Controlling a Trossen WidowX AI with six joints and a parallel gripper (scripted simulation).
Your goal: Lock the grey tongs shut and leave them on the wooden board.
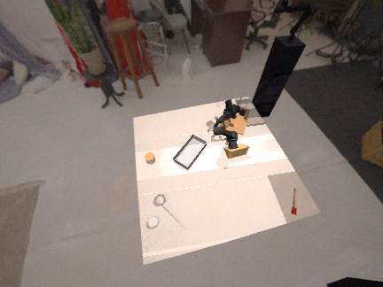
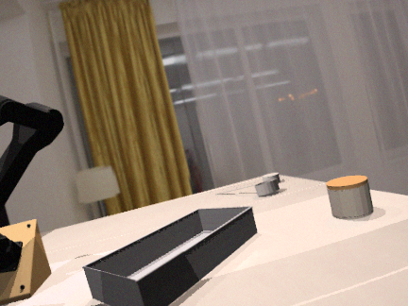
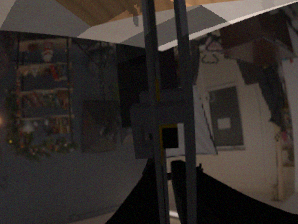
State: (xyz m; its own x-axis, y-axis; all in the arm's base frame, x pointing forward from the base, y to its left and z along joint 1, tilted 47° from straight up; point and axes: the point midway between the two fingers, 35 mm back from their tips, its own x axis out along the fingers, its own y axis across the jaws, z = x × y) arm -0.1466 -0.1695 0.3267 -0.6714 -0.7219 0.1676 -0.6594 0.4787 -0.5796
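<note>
The wooden board lies 17 cm below my gripper tip. Round my gripper tip: roasting tin: 53 cm ahead, 30 cm to the left, 15 cm below; then lid: 88 cm ahead, 30 cm to the left, 14 cm below; then red-handled tool: 15 cm behind, 91 cm to the left, 17 cm below.
</note>
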